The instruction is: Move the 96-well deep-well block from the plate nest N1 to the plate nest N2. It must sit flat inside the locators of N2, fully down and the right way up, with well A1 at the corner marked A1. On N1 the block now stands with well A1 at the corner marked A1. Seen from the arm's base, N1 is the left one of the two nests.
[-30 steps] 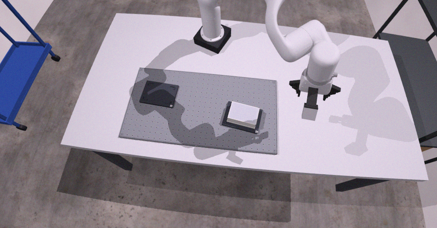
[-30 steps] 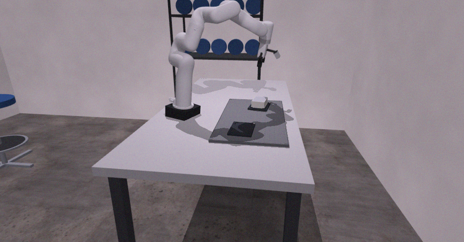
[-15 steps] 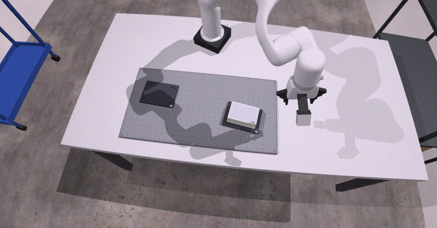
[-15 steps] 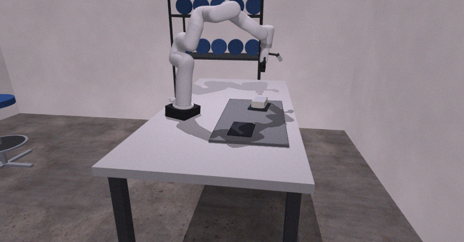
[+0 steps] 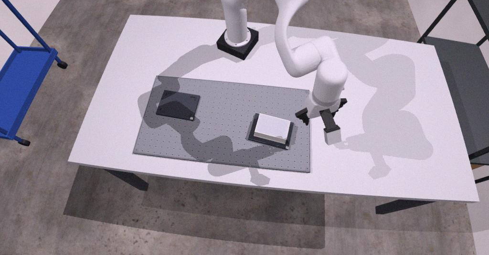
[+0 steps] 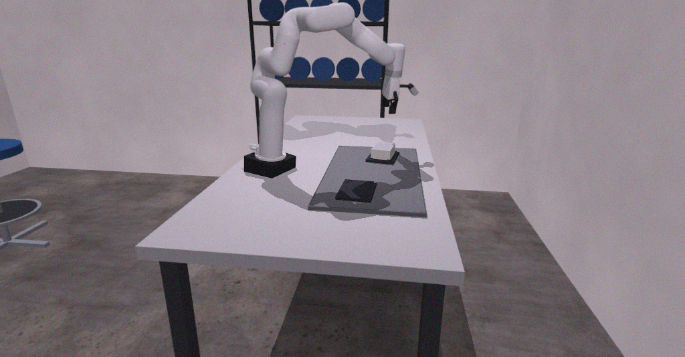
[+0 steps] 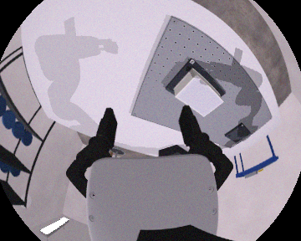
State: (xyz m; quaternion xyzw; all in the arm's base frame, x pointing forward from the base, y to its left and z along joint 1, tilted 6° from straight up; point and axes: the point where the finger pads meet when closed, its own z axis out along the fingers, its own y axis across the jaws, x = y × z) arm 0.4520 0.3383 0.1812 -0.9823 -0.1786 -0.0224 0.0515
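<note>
The white deep-well block lies 2 cm behind my hand, 14 cm to the right of it and 16 cm below it.
</note>
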